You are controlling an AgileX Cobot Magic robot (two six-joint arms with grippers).
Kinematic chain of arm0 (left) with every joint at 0, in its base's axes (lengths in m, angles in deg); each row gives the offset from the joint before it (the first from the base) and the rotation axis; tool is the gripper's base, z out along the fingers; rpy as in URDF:
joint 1: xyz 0 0 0.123 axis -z
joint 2: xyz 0 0 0 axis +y
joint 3: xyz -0.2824 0 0.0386 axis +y
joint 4: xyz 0.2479 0 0.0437 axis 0.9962 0 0.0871
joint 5: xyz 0 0 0 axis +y
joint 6: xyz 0.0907 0 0.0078 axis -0.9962 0 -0.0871
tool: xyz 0 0 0 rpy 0 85 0
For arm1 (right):
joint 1: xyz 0 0 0.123 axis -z
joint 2: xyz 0 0 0 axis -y
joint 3: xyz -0.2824 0 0.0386 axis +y
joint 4: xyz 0.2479 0 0.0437 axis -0.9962 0 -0.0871
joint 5: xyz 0 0 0 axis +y
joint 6: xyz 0.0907 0 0.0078 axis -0.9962 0 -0.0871
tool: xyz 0 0 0 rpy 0 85 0
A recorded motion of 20 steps. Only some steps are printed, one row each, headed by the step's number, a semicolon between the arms.
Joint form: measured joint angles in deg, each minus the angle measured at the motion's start. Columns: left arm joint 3, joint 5, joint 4, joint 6, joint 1, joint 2; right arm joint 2, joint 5, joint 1, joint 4, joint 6, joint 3.
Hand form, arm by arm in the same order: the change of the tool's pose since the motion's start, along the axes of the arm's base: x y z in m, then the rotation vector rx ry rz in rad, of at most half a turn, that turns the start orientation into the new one. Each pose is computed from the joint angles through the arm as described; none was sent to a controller.
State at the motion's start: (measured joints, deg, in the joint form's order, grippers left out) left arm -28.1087 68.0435 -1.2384 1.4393 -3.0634 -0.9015; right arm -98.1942 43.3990 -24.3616 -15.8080 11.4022 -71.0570
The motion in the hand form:
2: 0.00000 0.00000 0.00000 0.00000 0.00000 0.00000; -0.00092 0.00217 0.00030 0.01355 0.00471 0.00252
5: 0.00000 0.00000 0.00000 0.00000 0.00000 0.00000; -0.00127 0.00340 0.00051 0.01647 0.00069 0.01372
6: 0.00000 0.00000 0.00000 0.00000 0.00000 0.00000; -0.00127 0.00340 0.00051 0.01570 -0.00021 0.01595
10: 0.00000 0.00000 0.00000 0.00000 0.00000 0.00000; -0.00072 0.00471 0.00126 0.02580 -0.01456 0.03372
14: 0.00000 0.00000 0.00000 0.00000 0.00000 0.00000; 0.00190 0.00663 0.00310 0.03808 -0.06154 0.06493
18: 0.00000 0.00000 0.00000 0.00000 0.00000 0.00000; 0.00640 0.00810 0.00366 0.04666 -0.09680 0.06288
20: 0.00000 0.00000 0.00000 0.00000 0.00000 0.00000; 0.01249 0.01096 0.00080 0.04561 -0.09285 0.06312
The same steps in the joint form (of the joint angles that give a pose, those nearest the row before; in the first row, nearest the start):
2: 0.00 0.00 0.00 0.00 0.00 0.00; 0.00 0.00 -0.20 -1.06 0.39 0.00
5: 0.00 0.00 0.00 0.00 0.00 0.00; 0.00 -0.13 -0.33 -1.51 1.19 0.00
6: 0.00 0.00 0.00 0.00 0.00 0.00; 0.00 -0.13 -0.33 -1.51 1.34 0.00
10: 0.00 0.00 0.00 0.00 0.00 0.00; 0.00 -0.76 -0.33 -2.66 3.19 0.00
14: 0.00 0.00 0.00 0.00 0.00 0.00; 0.00 -2.90 -0.33 -4.15 6.64 0.00
18: 0.00 0.00 0.00 0.00 0.00 0.00; -0.42 -4.98 -0.33 -4.50 7.42 -0.34
20: 0.00 0.00 0.00 0.00 0.00 0.00; -1.93 -4.86 -0.33 -4.50 7.39 -1.74

